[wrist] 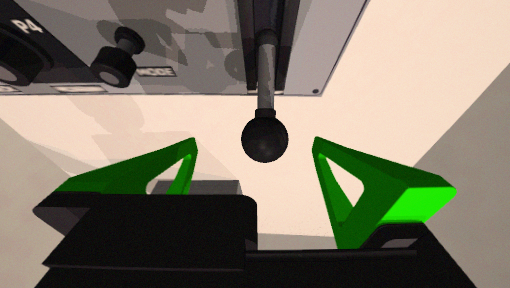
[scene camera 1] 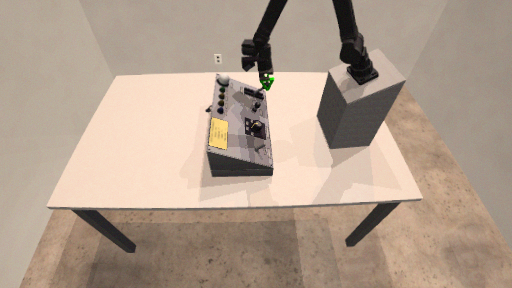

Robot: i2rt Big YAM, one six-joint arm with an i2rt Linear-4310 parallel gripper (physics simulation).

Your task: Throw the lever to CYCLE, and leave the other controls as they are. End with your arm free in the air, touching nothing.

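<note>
The lever is a grey rod with a black ball knob, standing out from a dark slot near the far end of the sloped grey console. In the scene view the lever rod leans toward the gripper and its ball is largely hidden at the green fingers. My gripper is open and empty. In the wrist view the ball shows in the gap between the two green fingertips, a little nearer the left tip's level line than centre is hard to judge; no contact shows. The CYCLE marking cannot be read.
A black MODE knob sits beside the lever slot, then a rotary selector. A white dome, coloured buttons and a yellow label line the other side. The arm's grey pedestal stands right on the table.
</note>
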